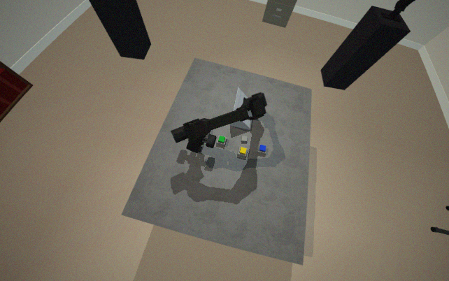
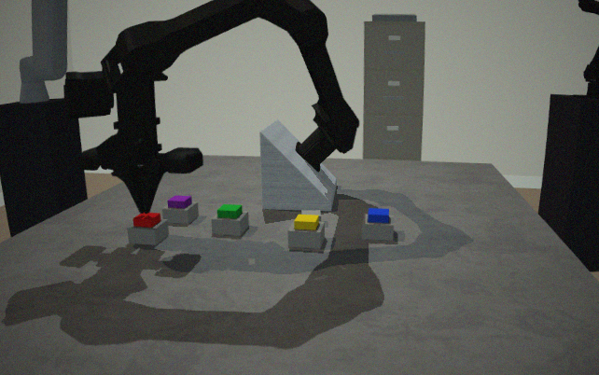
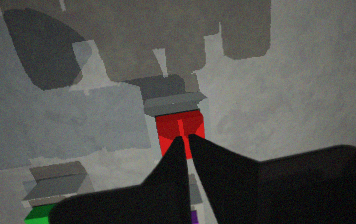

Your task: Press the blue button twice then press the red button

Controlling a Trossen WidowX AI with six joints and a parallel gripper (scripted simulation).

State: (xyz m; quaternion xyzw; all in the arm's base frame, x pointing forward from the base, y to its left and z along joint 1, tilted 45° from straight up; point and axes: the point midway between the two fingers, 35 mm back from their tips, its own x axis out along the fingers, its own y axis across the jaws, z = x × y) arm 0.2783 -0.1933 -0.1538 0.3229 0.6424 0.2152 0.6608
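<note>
The red button lies 10 mm below my gripper tip. From my gripper tip the other things lie so: purple button: 100 mm behind, 30 mm to the left, 10 mm below; green button: 50 mm behind, 130 mm to the left, 10 mm below; yellow button: 250 mm to the left, 10 mm below.
</note>
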